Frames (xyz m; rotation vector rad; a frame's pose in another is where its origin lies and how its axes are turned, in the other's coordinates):
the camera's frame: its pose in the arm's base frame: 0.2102 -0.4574 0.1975 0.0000 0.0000 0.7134
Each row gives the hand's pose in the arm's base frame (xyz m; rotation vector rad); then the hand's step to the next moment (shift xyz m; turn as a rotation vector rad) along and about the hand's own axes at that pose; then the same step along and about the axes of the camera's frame.
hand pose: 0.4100 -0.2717 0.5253 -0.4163 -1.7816 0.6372
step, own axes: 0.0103 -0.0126 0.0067 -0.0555 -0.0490 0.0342
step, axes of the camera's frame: -0.0103 0.0017 0.0141 -0.0618 -0.0495 -0.0196
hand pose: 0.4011 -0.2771 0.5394 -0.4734 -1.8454 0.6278
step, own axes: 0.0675 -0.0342 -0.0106 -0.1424 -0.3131 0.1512
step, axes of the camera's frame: -0.0006 0.0208 0.0735 -0.3111 -0.2050 0.0486
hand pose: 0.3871 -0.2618 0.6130 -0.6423 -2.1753 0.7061
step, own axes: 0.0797 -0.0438 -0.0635 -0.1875 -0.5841 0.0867
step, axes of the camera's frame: 0.0179 0.0329 0.1044 -0.4330 -0.3720 0.2406
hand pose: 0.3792 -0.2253 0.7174 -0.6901 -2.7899 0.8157
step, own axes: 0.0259 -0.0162 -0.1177 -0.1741 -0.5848 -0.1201
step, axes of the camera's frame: 0.0383 0.0404 0.1081 -0.3326 -0.3224 0.4149
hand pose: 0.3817 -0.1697 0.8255 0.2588 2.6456 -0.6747
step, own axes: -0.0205 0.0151 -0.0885 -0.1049 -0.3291 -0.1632
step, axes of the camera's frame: 0.0310 0.0460 0.0735 -0.1758 -0.1297 0.3134
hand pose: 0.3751 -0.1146 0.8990 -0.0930 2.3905 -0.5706
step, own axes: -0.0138 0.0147 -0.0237 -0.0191 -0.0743 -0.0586
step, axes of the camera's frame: 0.0141 0.0210 0.0181 -0.0480 -0.0126 0.0828
